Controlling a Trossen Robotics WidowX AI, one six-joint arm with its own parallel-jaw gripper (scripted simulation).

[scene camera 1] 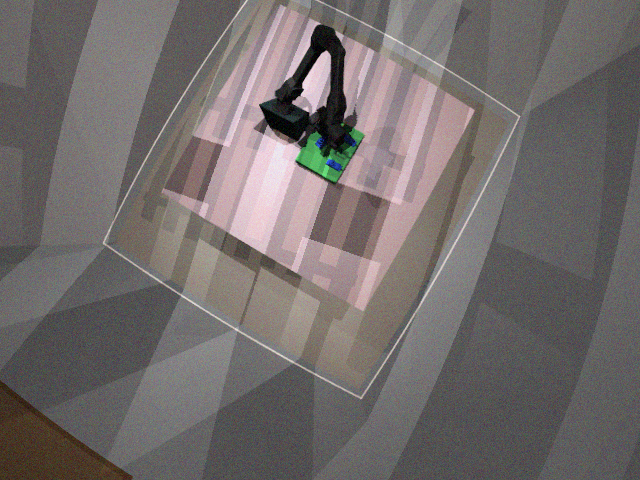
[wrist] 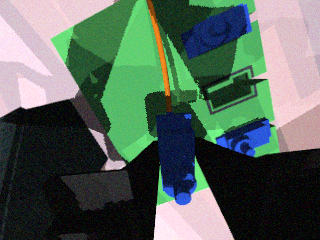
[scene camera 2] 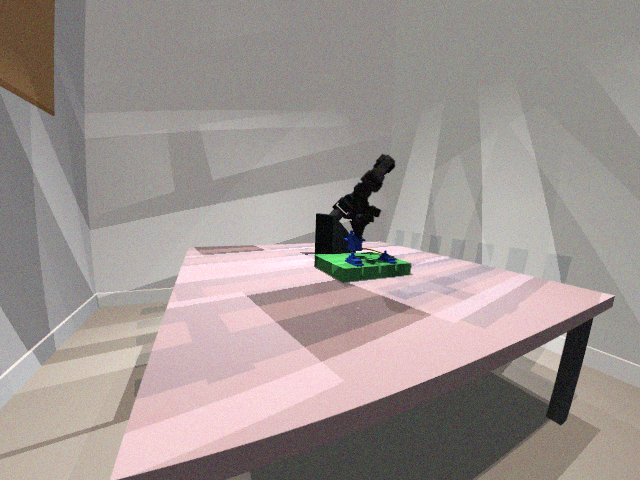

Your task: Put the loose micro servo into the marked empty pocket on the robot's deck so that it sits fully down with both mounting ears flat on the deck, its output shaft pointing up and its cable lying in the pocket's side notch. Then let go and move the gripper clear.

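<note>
The gripper is visible, including in the wrist view. A green deck is visible as well.
</note>
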